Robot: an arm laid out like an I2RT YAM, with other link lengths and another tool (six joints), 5 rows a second.
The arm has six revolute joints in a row. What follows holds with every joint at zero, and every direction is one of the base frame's. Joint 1 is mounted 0.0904 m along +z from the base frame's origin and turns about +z. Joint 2 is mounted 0.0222 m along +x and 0.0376 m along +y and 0.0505 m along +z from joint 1 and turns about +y. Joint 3 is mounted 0.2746 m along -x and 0.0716 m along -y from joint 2 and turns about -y. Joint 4 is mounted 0.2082 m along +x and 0.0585 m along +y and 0.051 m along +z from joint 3 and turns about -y. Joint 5 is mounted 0.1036 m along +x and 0.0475 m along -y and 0.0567 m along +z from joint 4 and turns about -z. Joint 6 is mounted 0.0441 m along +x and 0.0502 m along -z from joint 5 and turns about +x. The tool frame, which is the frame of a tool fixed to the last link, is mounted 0.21 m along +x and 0.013 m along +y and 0.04 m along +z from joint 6; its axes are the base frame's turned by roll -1.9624, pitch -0.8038 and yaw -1.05 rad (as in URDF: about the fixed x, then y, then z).
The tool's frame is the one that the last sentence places.
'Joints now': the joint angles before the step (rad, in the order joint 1, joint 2, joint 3, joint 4, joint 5, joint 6). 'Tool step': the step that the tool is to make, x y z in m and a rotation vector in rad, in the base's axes. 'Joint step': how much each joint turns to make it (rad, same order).
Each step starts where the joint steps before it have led.
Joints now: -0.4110, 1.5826, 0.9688, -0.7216, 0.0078, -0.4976
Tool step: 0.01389, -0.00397, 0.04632, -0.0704, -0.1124, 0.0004
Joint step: 0.0271, -0.1427, 0.0080, -0.0202, 0.0283, 0.0191
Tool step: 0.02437, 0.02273, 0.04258, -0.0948, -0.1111, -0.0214
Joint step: 0.1942, -0.1171, 0.0015, -0.0031, 0.1431, 0.1724
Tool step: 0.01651, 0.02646, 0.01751, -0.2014, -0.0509, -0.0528
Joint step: 0.3368, 0.0190, 0.0019, -0.0243, 0.3555, 0.2743
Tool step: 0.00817, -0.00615, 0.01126, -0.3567, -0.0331, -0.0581
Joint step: 0.2403, 0.1850, 0.0000, -0.0359, 0.4329, 0.2246
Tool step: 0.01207, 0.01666, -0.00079, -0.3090, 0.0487, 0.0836
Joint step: 0.1342, 0.2083, 0.0019, -0.0167, 0.2598, 0.0475
